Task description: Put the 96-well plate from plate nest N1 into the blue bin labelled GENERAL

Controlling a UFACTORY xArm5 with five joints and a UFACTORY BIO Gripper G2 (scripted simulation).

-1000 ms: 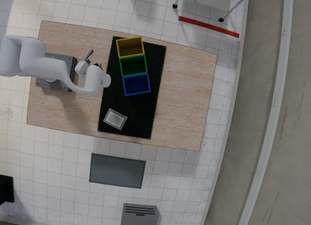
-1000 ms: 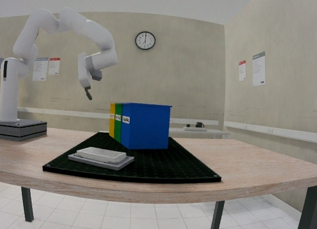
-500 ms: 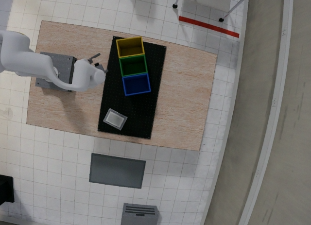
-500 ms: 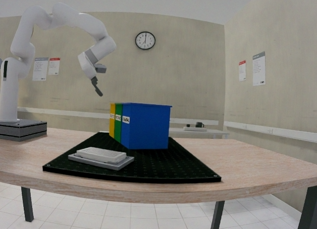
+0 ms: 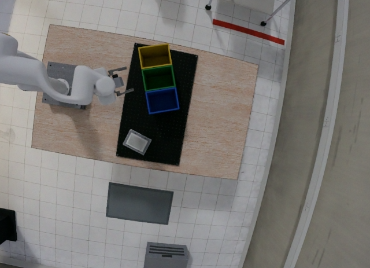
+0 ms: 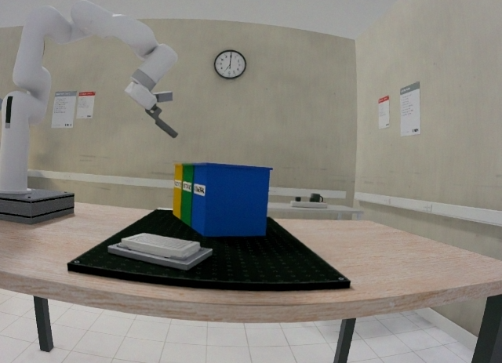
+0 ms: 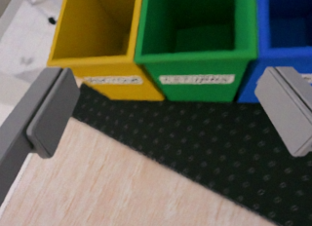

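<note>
The white 96-well plate lies 5 cm ahead of my hand, 36 cm to the right of it and 26 cm below it. The rest, counted from my hand: green bin: 16 cm ahead, 5 cm to the left, 19 cm below; blue general bin: 20 cm ahead, 7 cm to the right, 19 cm below; yellow bin: 12 cm ahead, 18 cm to the left, 19 cm below.
</note>
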